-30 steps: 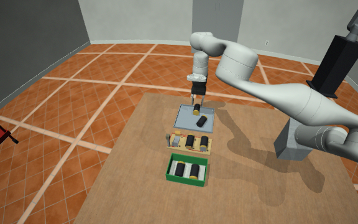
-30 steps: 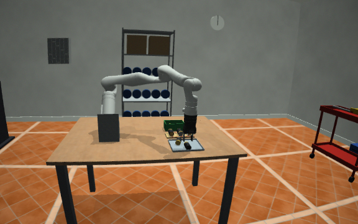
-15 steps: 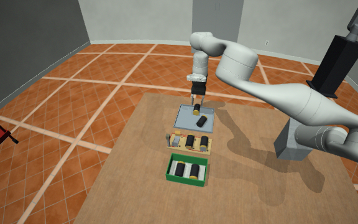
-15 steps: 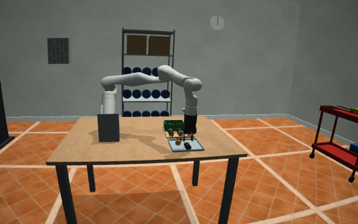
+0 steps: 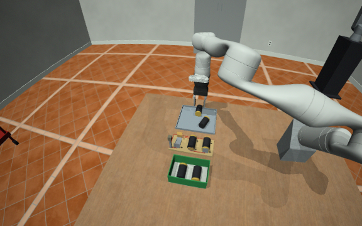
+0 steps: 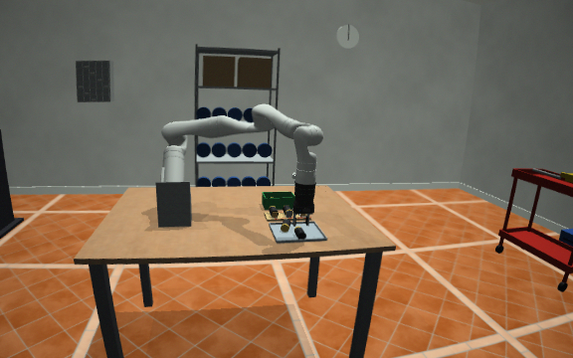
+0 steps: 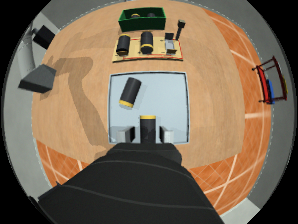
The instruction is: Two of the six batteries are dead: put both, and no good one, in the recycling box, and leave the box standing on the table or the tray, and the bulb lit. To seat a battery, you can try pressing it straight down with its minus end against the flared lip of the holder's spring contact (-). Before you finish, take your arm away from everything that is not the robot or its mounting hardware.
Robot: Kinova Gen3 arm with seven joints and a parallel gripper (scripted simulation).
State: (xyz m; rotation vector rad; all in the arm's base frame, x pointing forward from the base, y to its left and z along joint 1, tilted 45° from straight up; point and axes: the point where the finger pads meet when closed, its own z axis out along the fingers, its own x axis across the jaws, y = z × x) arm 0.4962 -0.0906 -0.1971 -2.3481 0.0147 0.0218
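The grey tray is 50 mm to the left of my hand and 70 mm below it. The rest, counted from my hand: green recycling box (10 mm behind, 370 mm to the left, 60 mm below).
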